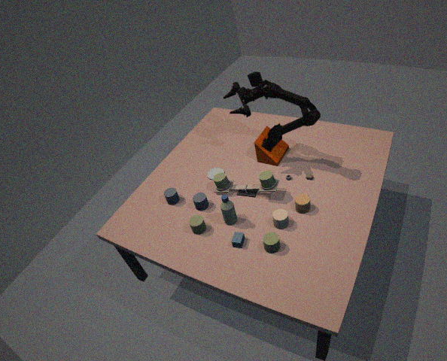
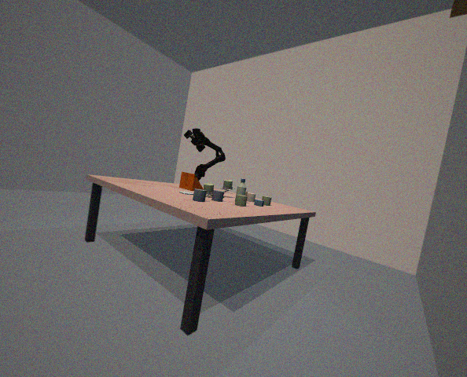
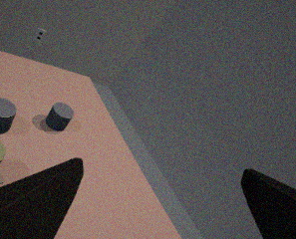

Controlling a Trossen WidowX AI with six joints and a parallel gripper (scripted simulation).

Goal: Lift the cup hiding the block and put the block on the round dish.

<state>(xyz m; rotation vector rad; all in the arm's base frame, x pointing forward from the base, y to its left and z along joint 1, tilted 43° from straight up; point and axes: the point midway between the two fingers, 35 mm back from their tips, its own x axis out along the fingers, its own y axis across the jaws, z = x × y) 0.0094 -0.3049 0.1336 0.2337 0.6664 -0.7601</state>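
Now: gripper tip 34 cm above the grey block and 23 cm short of it. Also, from my gripper tip: bottle (43 cm ahead, 27 cm below, 12 cm to the left); then pale round dish (38 cm below, 12 cm ahead, 10 cm to the right).
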